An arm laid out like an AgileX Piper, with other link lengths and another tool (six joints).
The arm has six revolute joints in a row. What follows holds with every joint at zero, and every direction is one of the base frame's.
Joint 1 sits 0.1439 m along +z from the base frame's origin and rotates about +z.
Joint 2 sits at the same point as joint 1 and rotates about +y.
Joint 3 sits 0.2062 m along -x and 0.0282 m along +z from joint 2 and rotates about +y.
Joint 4 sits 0.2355 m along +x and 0.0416 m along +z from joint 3 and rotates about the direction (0.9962, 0, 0.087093).
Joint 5 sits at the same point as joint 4 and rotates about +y.
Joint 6 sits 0.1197 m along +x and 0.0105 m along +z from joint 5 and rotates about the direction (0.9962, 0, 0.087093).
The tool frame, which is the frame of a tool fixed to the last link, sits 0.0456 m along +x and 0.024 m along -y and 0.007 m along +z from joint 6; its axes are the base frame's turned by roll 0.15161, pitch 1.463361 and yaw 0.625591 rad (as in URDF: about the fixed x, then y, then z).
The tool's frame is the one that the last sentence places.
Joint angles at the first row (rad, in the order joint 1, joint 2, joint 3, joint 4, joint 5, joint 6):
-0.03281, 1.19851, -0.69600, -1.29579, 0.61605, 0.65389
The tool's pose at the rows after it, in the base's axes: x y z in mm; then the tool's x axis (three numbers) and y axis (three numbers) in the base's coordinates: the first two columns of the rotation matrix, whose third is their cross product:
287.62, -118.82, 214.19, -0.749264, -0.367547, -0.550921, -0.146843, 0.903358, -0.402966
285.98, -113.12, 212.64, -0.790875, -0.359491, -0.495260, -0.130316, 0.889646, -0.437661
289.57, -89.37, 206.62, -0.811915, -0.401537, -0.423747, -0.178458, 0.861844, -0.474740
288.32, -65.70, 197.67, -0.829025, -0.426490, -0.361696, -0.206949, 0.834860, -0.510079
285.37, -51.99, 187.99, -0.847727, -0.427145, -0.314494, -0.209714, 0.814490, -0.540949
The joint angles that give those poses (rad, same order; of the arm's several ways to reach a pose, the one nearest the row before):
-0.01581, 1.21152, -0.72323, -1.28299, 0.67184, 0.65392
0.05248, 1.24960, -0.74561, -1.28088, 0.79630, 0.65386
0.17804, 1.30012, -0.76021, -1.27905, 0.91460, 0.65425
0.30484, 1.35899, -0.76415, -1.27904, 1.03692, 0.69184
0.38457, 1.42361, -0.76801, -1.27904, 1.12861, 0.73975

